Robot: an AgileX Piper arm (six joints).
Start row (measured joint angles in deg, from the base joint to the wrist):
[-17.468, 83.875, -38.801, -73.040, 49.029, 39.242]
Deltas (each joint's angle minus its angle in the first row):
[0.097, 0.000, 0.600, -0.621, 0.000, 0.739]
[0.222, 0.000, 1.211, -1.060, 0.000, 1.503]
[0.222, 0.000, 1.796, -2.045, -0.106, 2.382]
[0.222, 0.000, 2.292, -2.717, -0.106, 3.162]
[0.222, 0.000, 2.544, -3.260, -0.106, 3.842]
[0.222, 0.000, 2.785, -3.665, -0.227, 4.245]
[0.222, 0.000, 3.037, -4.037, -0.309, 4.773]
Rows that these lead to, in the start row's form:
[-17.371, 83.875, -38.201, -73.661, 49.029, 39.981]
[-17.246, 83.875, -37.590, -74.100, 49.029, 40.745]
[-17.246, 83.875, -37.005, -75.085, 48.923, 41.624]
[-17.246, 83.875, -36.509, -75.757, 48.923, 42.404]
[-17.246, 83.875, -36.257, -76.300, 48.923, 43.084]
[-17.246, 83.875, -36.016, -76.705, 48.802, 43.487]
[-17.246, 83.875, -35.764, -77.077, 48.720, 44.015]

